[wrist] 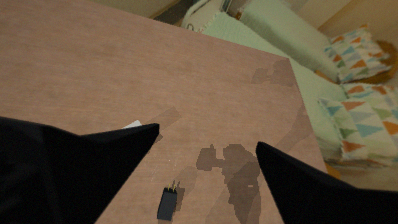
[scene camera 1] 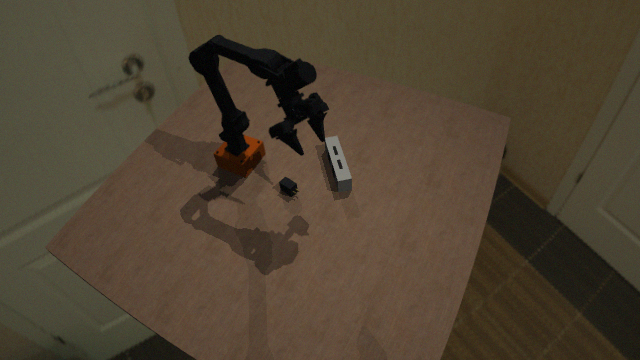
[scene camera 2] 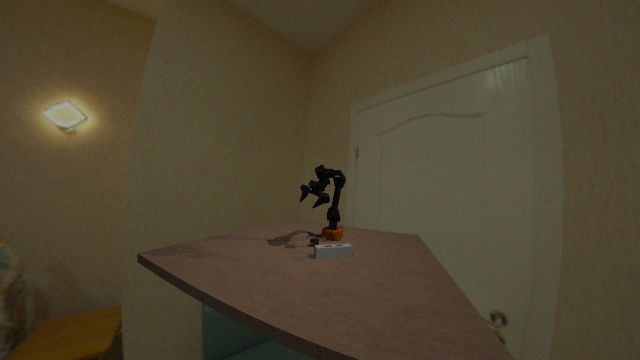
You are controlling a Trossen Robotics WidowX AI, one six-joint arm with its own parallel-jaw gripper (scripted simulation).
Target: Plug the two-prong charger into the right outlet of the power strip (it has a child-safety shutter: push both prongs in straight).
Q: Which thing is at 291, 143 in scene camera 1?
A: My gripper.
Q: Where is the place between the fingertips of my gripper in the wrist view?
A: At 207, 137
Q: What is my gripper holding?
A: Nothing.
